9 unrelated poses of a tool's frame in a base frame.
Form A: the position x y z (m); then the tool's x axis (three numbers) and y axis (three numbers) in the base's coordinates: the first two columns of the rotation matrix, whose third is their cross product.
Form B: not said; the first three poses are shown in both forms.
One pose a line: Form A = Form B
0.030 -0.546 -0.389 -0.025 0.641 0.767 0.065 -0.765 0.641 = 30 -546 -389 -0.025 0.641 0.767 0.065 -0.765 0.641
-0.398 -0.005 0.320 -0.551 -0.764 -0.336 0.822 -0.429 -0.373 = -398 -5 320 -0.551 -0.764 -0.336 0.822 -0.429 -0.373
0.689 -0.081 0.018 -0.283 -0.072 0.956 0.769 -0.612 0.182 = 689 -81 18 -0.283 -0.072 0.956 0.769 -0.612 0.182
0.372 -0.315 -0.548 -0.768 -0.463 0.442 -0.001 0.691 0.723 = 372 -315 -548 -0.768 -0.463 0.442 -0.001 0.691 0.723
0.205 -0.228 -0.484 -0.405 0.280 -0.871 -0.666 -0.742 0.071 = 205 -228 -484 -0.405 0.280 -0.871 -0.666 -0.742 0.071
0.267 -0.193 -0.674 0.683 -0.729 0.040 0.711 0.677 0.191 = 267 -193 -674 0.683 -0.729 0.040 0.711 0.677 0.191
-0.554 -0.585 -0.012 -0.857 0.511 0.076 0.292 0.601 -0.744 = -554 -585 -12 -0.857 0.511 0.076 0.292 0.601 -0.744
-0.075 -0.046 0.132 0.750 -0.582 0.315 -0.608 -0.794 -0.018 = -75 -46 132 0.750 -0.582 0.315 -0.608 -0.794 -0.018
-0.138 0.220 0.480 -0.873 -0.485 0.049 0.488 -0.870 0.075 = -138 220 480 -0.873 -0.485 0.049 0.488 -0.870 0.075
